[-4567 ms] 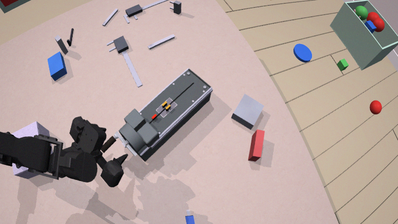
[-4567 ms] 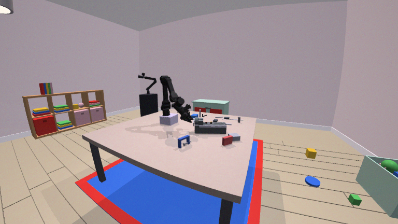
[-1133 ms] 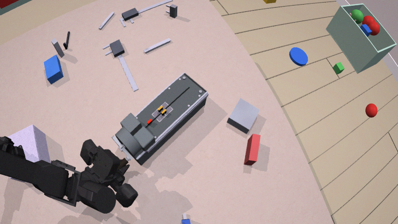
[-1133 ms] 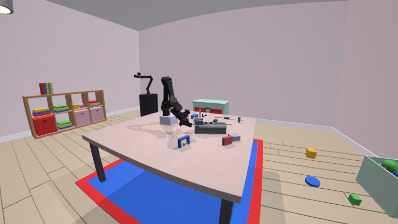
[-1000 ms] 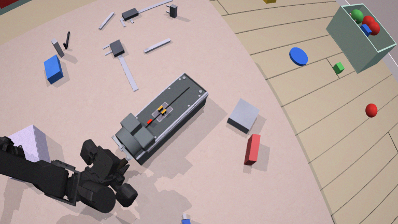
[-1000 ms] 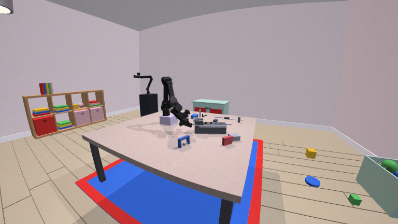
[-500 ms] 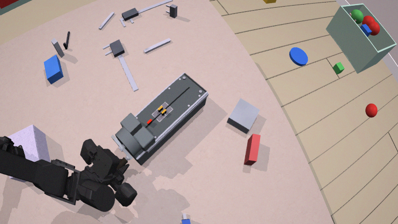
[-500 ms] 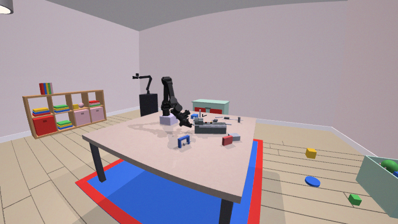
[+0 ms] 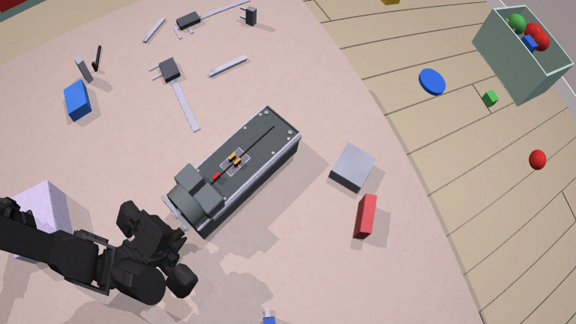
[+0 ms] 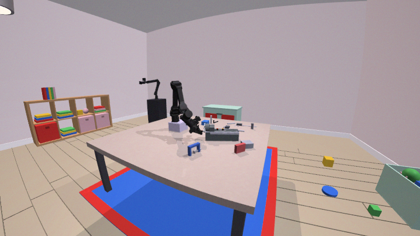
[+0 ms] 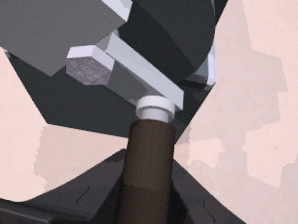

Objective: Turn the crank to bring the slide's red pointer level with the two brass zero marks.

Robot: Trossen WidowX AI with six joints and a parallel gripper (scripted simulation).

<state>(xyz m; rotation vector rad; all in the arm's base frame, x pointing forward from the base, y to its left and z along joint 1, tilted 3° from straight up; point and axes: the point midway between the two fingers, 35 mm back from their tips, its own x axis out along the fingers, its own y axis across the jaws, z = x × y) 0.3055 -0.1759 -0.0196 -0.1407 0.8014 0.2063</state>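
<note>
The dark brown crank handle is 20 mm behind my gripper tip and 20 mm above it. Also, from my gripper tip: red pointer 110 mm ahead, 50 mm to the left, 40 mm above; red block 310 mm ahead, 140 mm to the right, 20 mm below; grey block 350 mm ahead, 50 mm to the right, 30 mm below.
</note>
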